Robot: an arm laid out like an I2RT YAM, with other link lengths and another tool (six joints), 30 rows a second.
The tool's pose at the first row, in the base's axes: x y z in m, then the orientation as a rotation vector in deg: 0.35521 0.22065 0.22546 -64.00 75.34 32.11
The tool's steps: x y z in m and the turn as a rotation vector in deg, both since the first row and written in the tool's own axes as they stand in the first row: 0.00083 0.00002 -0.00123 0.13 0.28 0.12; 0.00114 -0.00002 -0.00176 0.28 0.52 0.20; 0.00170 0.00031 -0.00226 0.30 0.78 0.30; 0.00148 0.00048 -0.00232 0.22 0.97 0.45; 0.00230 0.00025 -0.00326 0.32 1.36 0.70; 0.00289 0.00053 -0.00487 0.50 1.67 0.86; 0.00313 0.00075 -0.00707 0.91 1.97 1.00; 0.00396 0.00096 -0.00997 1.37 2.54 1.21; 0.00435 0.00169 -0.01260 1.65 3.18 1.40; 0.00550 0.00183 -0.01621 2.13 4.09 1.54; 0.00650 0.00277 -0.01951 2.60 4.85 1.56; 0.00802 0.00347 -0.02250 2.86 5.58 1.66; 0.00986 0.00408 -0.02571 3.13 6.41 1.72; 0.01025 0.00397 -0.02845 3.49 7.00 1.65
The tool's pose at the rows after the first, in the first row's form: 0.35481 0.21937 0.22482 -63.94 75.68 31.97; 0.35467 0.21881 0.22461 -63.86 75.95 31.80; 0.35428 0.21837 0.22404 -63.89 76.24 31.73; 0.35406 0.21844 0.22420 -63.94 76.49 31.80; 0.35400 0.21731 0.22362 -63.87 77.00 31.72; 0.35314 0.21587 0.22317 -63.75 77.39 31.56; 0.35198 0.21397 0.22315 -63.45 77.79 31.22; 0.35064 0.21131 0.22265 -63.17 78.48 30.76; 0.34888 0.20921 0.22238 -63.08 79.19 30.38; 0.34733 0.20581 0.22169 -62.95 80.12 29.67; 0.34522 0.20306 0.22086 -62.85 80.85 28.96; 0.34357 0.20034 0.21957 -62.86 81.57 28.48; 0.34197 0.19731 0.21804 -62.92 82.36 27.90; 0.34087 0.19477 0.21804 -62.89 82.86 27.28
